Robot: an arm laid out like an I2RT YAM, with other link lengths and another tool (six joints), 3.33 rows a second.
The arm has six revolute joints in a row. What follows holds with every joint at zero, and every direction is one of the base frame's. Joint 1 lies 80.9 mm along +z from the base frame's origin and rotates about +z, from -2.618 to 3.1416 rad. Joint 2 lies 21.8 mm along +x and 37 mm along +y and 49.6 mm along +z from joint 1 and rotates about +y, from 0 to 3.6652 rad. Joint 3 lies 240.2 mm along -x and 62.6 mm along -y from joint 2 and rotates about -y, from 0 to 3.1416 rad. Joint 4 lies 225.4 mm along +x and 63.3 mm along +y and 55.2 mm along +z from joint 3 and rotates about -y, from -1.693 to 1.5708 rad. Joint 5 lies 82.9 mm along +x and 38 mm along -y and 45.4 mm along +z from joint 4 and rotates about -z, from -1.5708 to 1.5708 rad. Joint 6 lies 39.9 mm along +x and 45.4 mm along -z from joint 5 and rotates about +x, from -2.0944 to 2.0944 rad. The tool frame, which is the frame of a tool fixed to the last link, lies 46 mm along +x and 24 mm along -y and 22 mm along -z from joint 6; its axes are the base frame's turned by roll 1.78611, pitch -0.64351 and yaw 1.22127 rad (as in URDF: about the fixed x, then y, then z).
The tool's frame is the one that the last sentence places.
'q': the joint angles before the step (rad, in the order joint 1, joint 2, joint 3, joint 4, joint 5, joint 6). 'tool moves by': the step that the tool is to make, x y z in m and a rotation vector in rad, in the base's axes. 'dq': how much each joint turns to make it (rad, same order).
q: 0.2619 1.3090 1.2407 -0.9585 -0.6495 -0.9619
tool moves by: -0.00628 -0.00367 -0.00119 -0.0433 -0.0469 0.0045
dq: 0.0076 -0.0446 -0.0416 0.0123 0.0477 -0.0317
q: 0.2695 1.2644 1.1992 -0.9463 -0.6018 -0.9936
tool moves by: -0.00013 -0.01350 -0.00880 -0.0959 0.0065 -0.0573
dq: -0.0152 -0.0016 -0.0180 -0.0213 0.0996 -0.0126
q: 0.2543 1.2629 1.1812 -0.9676 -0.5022 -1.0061
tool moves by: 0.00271 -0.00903 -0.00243 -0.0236 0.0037 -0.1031
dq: -0.0108 -0.0092 -0.0183 0.0344 0.0659 0.0766
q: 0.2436 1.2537 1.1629 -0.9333 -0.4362 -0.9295
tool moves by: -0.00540 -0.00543 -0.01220 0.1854 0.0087 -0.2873
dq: -0.0073 -0.1129 -0.1770 0.2526 0.0217 0.3663
